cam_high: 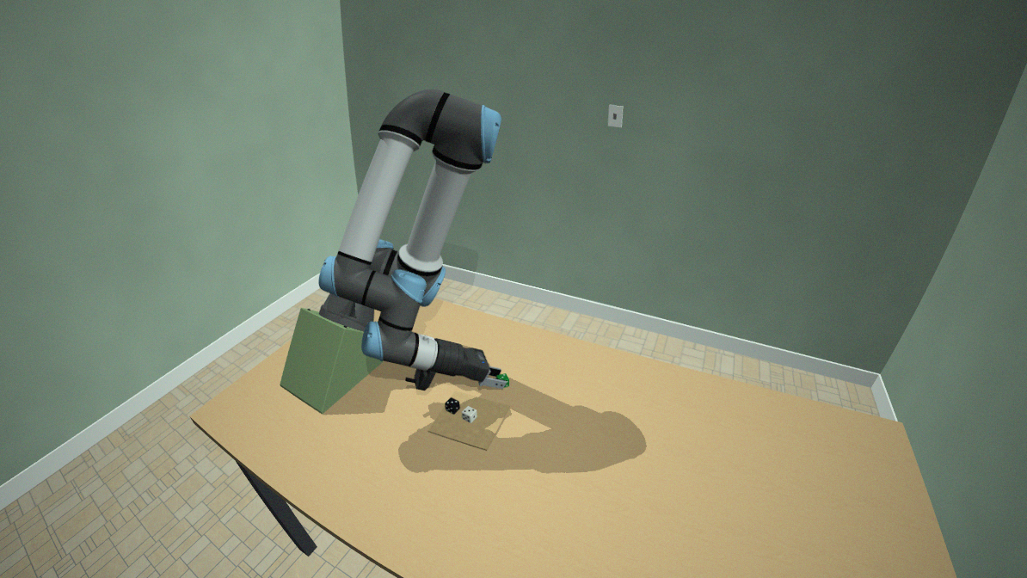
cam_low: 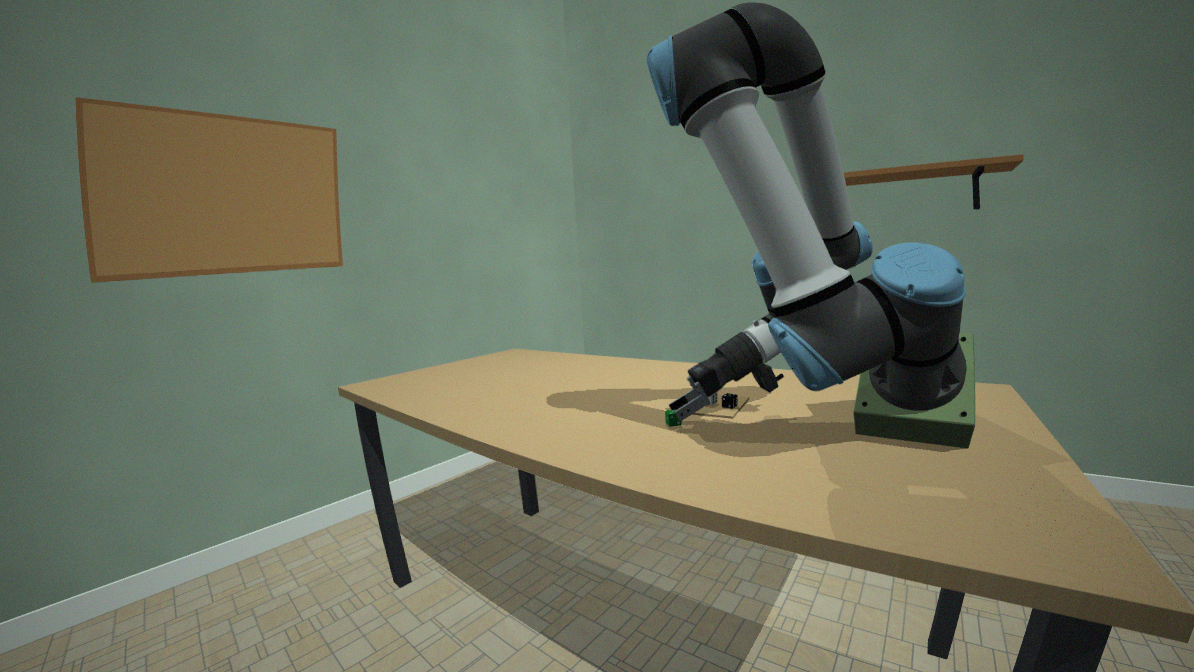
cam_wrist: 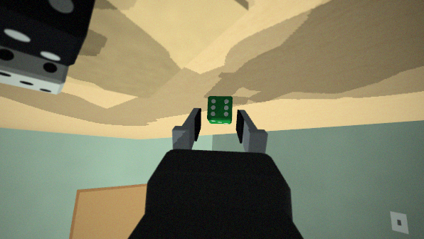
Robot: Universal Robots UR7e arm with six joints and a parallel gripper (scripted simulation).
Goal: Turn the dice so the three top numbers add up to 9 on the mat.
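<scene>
Now: hand 1 cm short of the green die, 1 cm to the right of it and 2 cm above it. The rest, counted from my hand: white die: 12 cm to the right, 1 cm below; black die: 4 cm behind, 12 cm to the right, 1 cm below; tan mat: 1 cm ahead, 12 cm to the right, 3 cm below.
</scene>
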